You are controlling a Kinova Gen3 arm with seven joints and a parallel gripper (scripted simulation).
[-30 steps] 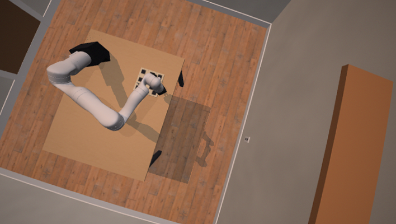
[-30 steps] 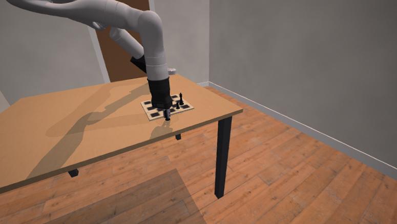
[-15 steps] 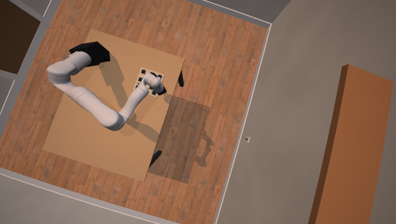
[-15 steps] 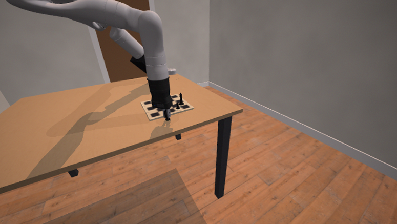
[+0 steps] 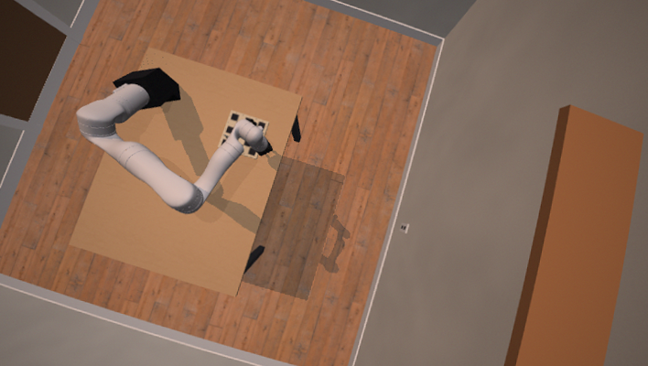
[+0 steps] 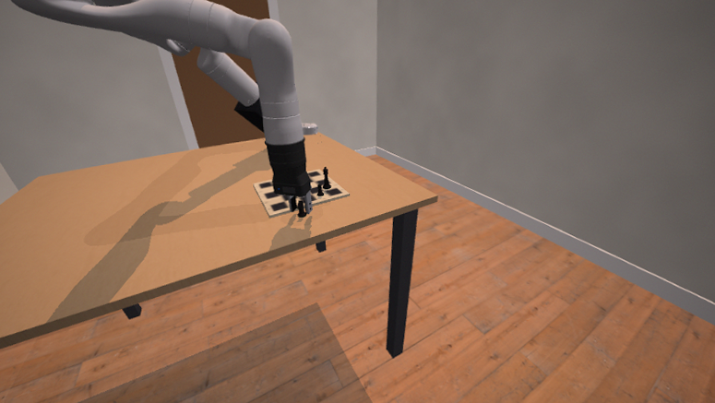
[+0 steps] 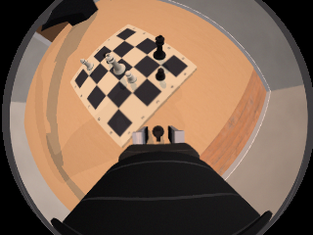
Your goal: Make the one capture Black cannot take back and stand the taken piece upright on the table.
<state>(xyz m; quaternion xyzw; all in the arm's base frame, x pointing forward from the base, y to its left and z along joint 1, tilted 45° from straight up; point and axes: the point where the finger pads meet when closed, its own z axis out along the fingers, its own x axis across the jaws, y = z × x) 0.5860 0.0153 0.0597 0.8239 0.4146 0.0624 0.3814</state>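
The black piece lies 1 cm below my hand. From my hand the other things lie so: chessboard (14 cm behind, 4 cm to the left, 3 cm below); tall white piece (14 cm behind, 4 cm to the left, 1 cm above).
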